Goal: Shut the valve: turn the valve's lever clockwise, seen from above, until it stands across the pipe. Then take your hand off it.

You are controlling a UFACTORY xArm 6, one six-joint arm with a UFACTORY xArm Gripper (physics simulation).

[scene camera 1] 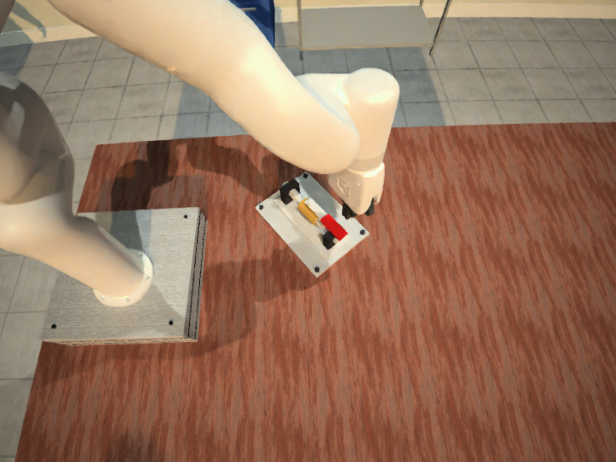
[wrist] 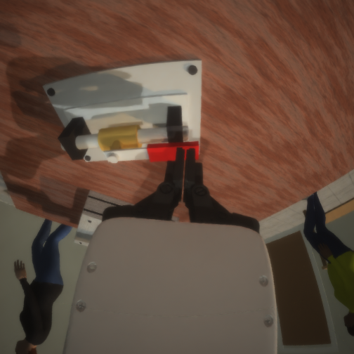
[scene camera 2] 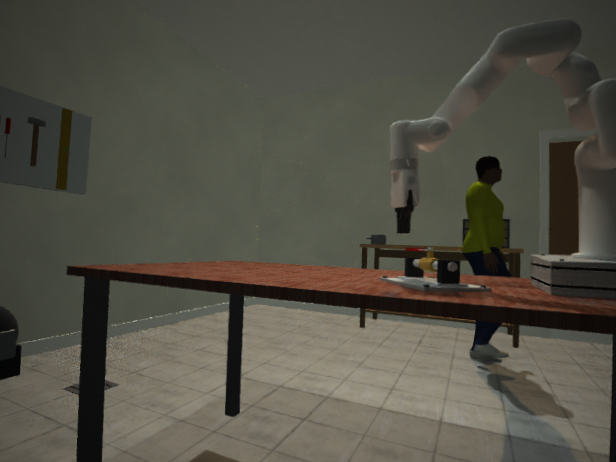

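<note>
The valve has a yellow body (scene camera 1: 307,211) (scene camera 2: 428,264) (wrist: 119,137) on a white pipe (wrist: 152,134), held by black blocks on a pale plate (scene camera 1: 292,235) (scene camera 2: 429,286) (wrist: 170,80). The lever's red handle (scene camera 1: 334,227) (scene camera 2: 416,249) (wrist: 161,153) lies along the pipe, near its outer end. My gripper (scene camera 1: 358,211) (scene camera 2: 403,232) (wrist: 184,159) is shut and empty. Its fingertips hang above the handle's height in scene camera 2, with a gap between. In the wrist view they overlap the handle's outer part; in scene camera 1 they show to its upper right.
The valve plate lies on the reddish wooden table (scene camera 1: 450,325) (scene camera 2: 225,275). The arm's grey base block (scene camera 1: 165,280) (scene camera 2: 555,275) stands beyond one side of the plate. Behind the table, a person in a yellow-green top (scene camera 2: 484,217) stands by a wooden bench (scene camera 2: 367,246).
</note>
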